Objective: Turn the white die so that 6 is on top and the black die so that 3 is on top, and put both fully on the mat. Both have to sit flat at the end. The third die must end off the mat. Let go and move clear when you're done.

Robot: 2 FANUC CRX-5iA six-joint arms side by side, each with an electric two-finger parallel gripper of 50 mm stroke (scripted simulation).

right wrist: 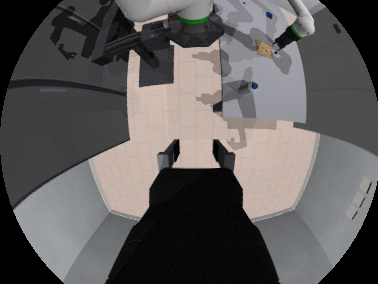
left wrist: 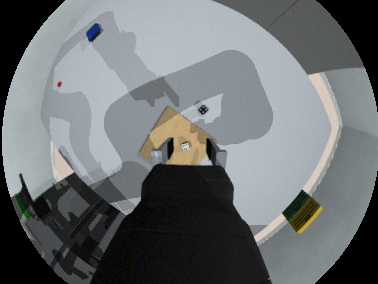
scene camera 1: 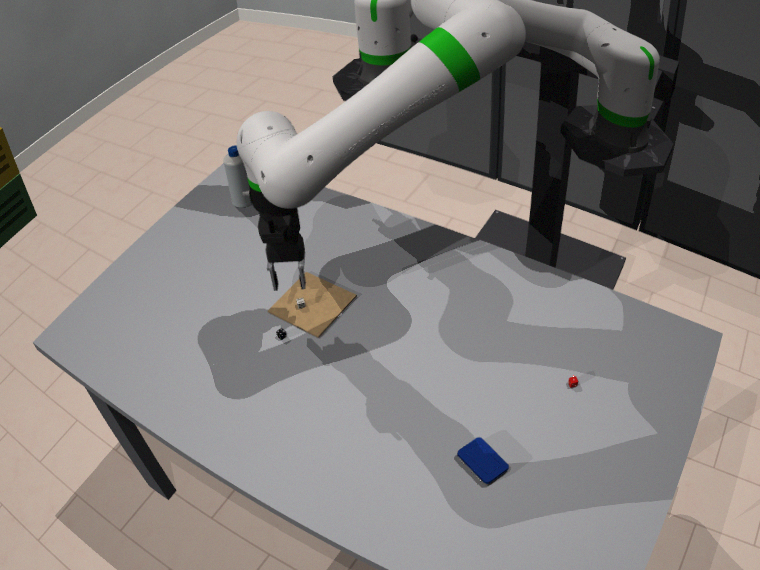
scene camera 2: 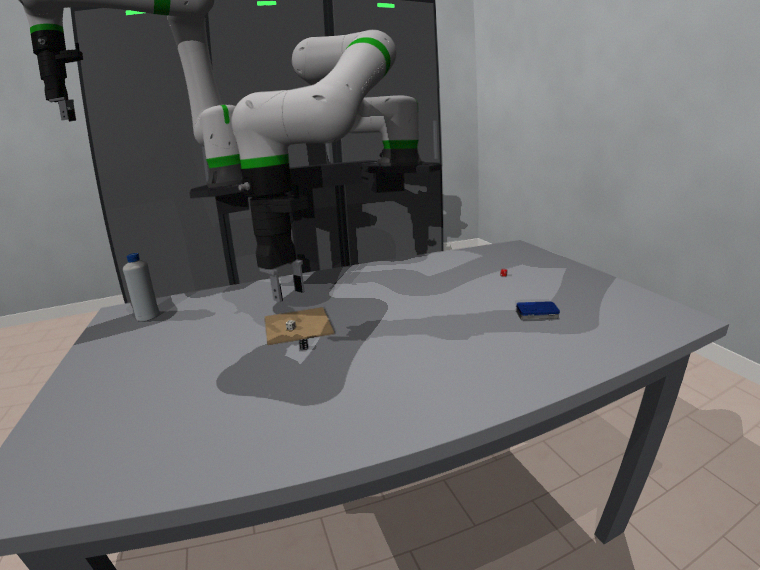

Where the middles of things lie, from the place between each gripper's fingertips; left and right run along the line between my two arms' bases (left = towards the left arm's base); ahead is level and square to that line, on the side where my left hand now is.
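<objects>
With my left hand [scene camera 2: 289, 295] I am 1 cm to the right of the tan mat [scene camera 1: 324, 302], 4 cm past it and 10 cm above it. From this left hand, the blue-topped box [scene camera 1: 477, 456] is 17 cm ahead, 51 cm to the left and 10 cm below, while the grey bottle [scene camera 2: 136, 271] is 28 cm behind, 35 cm to the right and 3 cm below. Going by its middle, the grey bottle is nearer to my left hand than to my right hand.
Counted from my right hand [scene camera 2: 69, 120], the grey bottle is 190 mm to the left, 320 mm ahead and 490 mm below. The tan mat is 560 mm ahead of my right hand, 560 mm to the left of it and 570 mm below it, and the blue-topped box is 770 mm ahead of that same hand, 1050 mm to the left of it and 560 mm below it. Going by their middles, the grey bottle is the nearest to my right hand of the things named here.
</objects>
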